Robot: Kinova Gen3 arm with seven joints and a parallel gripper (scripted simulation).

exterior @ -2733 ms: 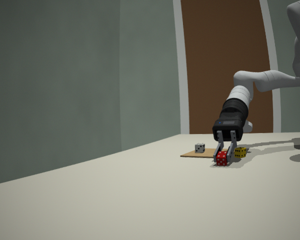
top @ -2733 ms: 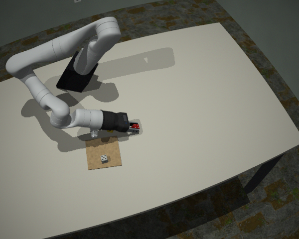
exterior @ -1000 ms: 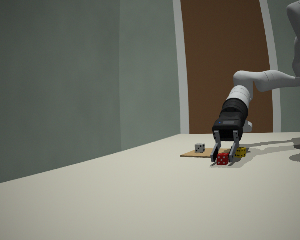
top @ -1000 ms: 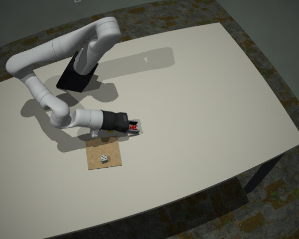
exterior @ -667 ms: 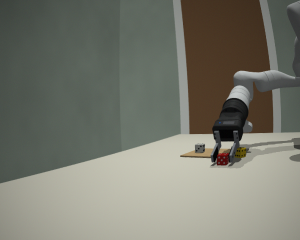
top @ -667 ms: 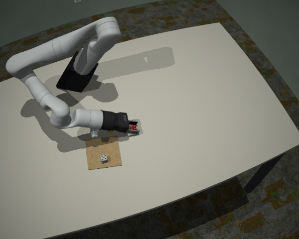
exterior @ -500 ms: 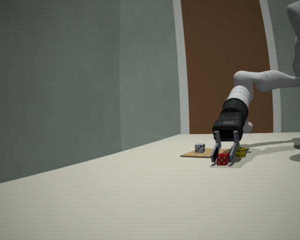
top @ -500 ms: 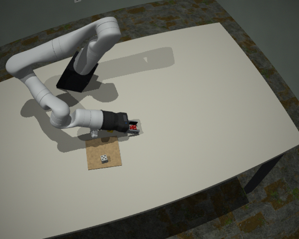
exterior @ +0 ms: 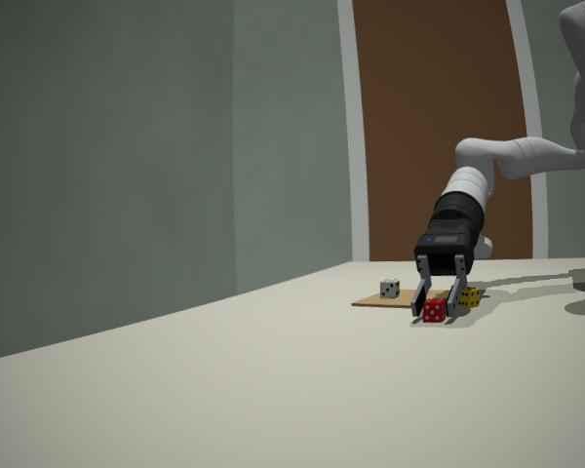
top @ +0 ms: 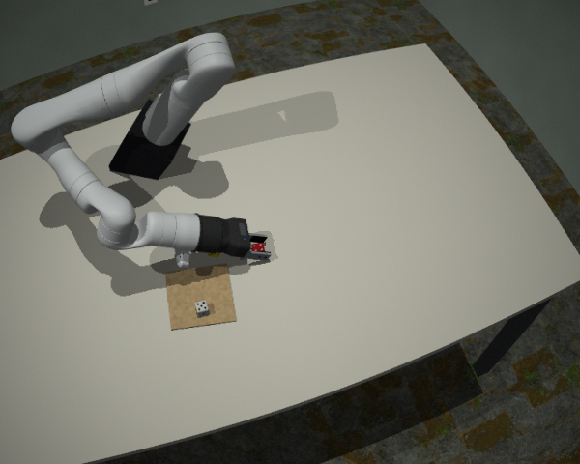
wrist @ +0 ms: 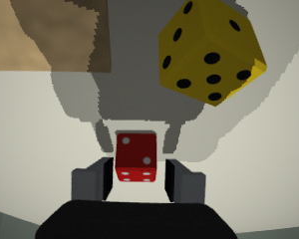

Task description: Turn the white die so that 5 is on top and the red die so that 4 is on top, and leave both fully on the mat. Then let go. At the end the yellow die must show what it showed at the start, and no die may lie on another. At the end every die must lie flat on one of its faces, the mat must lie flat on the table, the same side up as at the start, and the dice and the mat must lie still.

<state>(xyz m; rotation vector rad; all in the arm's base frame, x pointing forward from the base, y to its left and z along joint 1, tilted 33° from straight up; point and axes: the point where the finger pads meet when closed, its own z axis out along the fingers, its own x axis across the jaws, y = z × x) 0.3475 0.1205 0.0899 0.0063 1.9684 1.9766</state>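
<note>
Right now the red die is 1 cm below my hand. The rest, counted from my hand: white die 16 cm to the right, 10 cm ahead, 1 cm below; then brown mat 16 cm to the right, 6 cm ahead, 2 cm below; then yellow die 10 cm to the right, 3 cm behind, 1 cm below.
</note>
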